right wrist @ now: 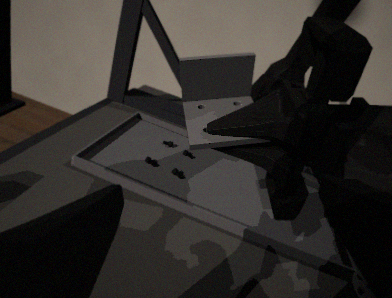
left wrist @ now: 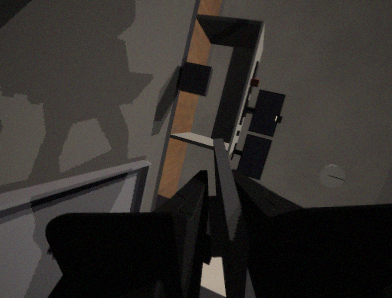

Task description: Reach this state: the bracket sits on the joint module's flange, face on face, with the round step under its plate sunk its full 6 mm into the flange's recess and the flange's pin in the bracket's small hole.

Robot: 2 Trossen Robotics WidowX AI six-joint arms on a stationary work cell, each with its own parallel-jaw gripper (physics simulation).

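Places are measured from the left arm's base along level axes (x up, y left, z back), in metres.
Where they show: left gripper, fingertip midpoint: (right wrist: 206, 135) (left wrist: 217, 177); right gripper, fingertip midpoint: (right wrist: 220, 190).
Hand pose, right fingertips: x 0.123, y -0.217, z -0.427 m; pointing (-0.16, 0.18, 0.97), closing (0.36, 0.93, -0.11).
Each offset is from my right fingertips to the top centre of the thing.
The bracket (left wrist: 226, 187) (right wrist: 217, 77) is a grey L-shaped piece. In the right wrist view its blank plate stands upright, and its plate with holes slopes toward the camera above the tray's far edge. My left gripper (left wrist: 217, 177) (right wrist: 206, 135) is shut on the holed plate, with one finger above it and one below. In the left wrist view the bracket shows nearly edge-on between the fingers. The round step under its plate is hidden. My right gripper (right wrist: 220, 190) is open and empty, nearer the camera than the bracket. I cannot make out the joint module, its flange or pin in either view.
A shallow grey tray @(dx -0.157, dy +0.111, dz +0.257 m) (left wrist: 75, 184) (right wrist: 135, 186) holds several small dark screws @(dx -0.158, dy +0.033, dz +0.241 m) (right wrist: 178, 173). In the left wrist view, an open box (left wrist: 200, 139) stands by a wooden strip (left wrist: 170, 175), near a dark block @(dx -0.116, dy -0.242, dz +0.098 m) (left wrist: 195, 78) and two dark panels (left wrist: 267, 113) (left wrist: 255, 156). A frame post (right wrist: 123, 55) rises behind the tray.
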